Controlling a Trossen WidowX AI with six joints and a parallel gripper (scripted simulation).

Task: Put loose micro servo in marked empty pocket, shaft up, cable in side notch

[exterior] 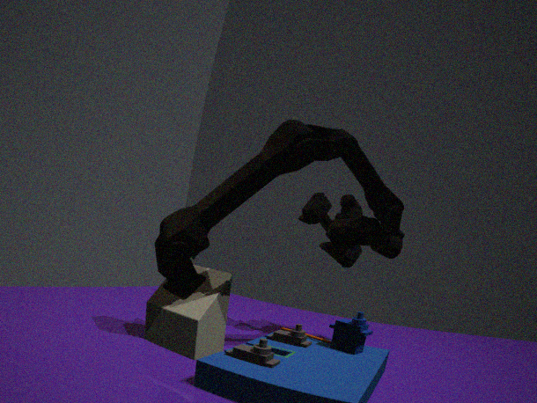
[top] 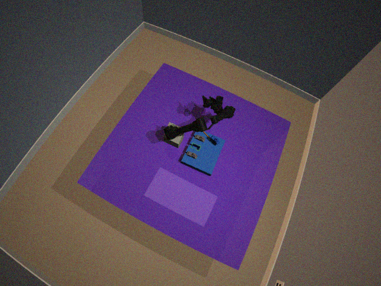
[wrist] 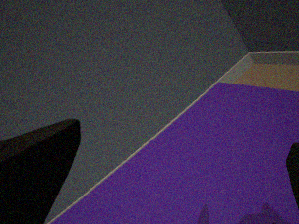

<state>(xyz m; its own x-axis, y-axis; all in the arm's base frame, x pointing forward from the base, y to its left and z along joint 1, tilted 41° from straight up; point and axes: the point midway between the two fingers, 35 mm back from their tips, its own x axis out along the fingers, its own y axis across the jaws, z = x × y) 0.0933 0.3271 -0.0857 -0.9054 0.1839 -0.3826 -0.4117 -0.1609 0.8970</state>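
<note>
The deck lies 23 cm ahead of my gripper tip, 28 cm to the right of it and 24 cm below it.
</note>
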